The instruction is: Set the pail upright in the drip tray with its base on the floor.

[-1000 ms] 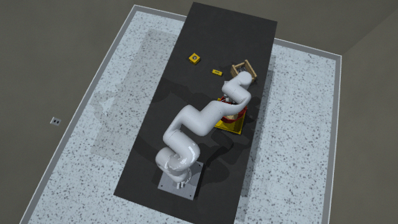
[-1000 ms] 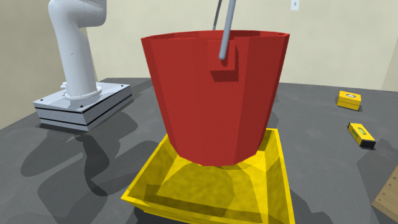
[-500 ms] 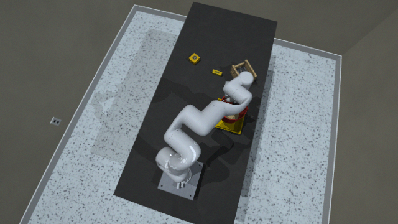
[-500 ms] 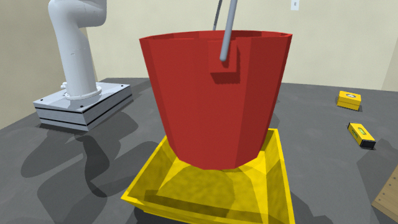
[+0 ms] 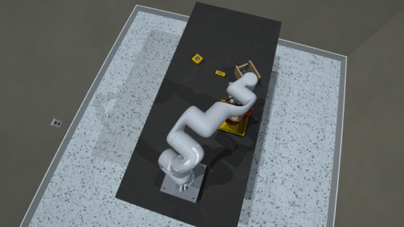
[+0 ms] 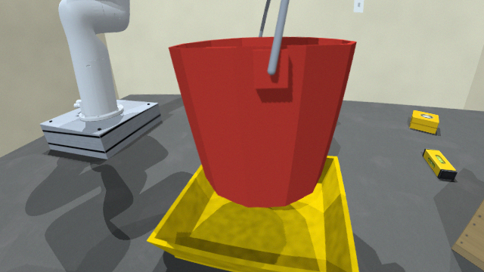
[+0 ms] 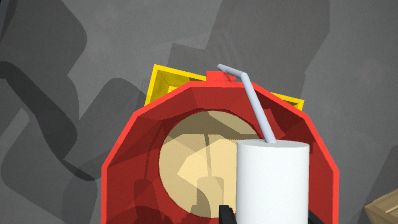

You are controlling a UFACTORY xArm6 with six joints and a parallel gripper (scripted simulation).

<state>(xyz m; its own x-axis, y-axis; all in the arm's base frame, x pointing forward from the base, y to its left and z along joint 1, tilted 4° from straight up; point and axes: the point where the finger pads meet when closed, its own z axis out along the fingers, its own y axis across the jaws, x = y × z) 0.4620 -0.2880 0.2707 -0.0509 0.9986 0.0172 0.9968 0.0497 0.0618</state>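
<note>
Now: hand 3 cm above the grey wire handle and 1 cm past it. Round my hand: yellow drip tray 30 cm below, 2 cm behind; then red pail 9 cm below, 1 cm behind.
</note>
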